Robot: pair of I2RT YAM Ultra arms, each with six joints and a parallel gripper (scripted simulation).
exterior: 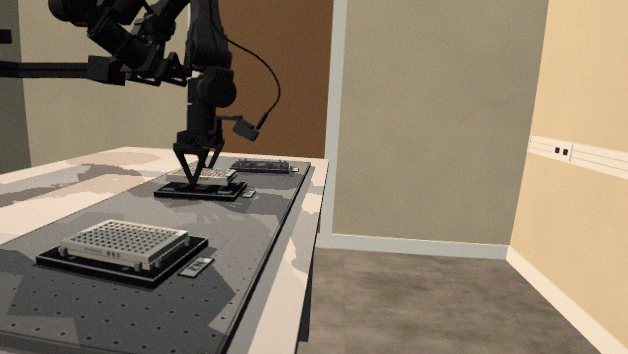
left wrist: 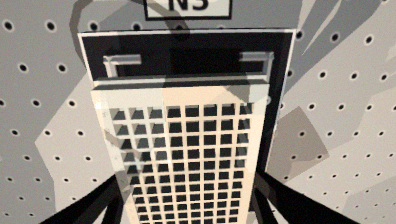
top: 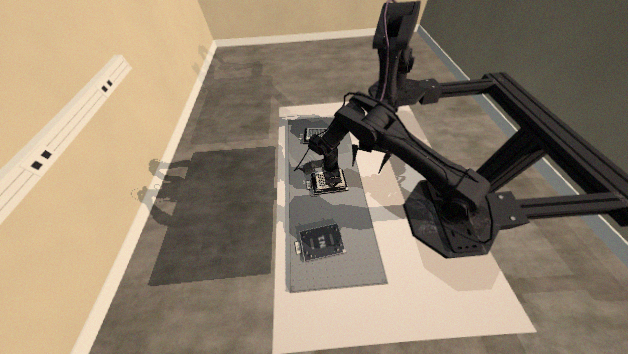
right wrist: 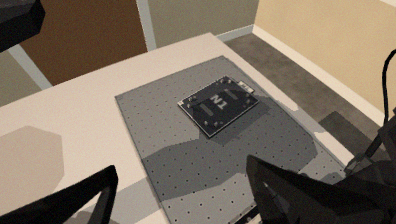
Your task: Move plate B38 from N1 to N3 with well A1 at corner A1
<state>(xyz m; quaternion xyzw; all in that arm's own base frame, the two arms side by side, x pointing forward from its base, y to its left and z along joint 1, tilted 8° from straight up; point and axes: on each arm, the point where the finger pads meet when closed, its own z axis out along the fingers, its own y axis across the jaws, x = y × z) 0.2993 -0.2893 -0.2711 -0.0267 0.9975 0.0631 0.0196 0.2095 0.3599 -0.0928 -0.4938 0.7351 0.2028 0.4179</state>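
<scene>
The grey perforated deck is 2 cm ahead of my left hand, 2 cm to the right of it and 4 cm below it. Round my left hand: plate 5 cm ahead, 32 cm to the right, 2 cm below.
</scene>
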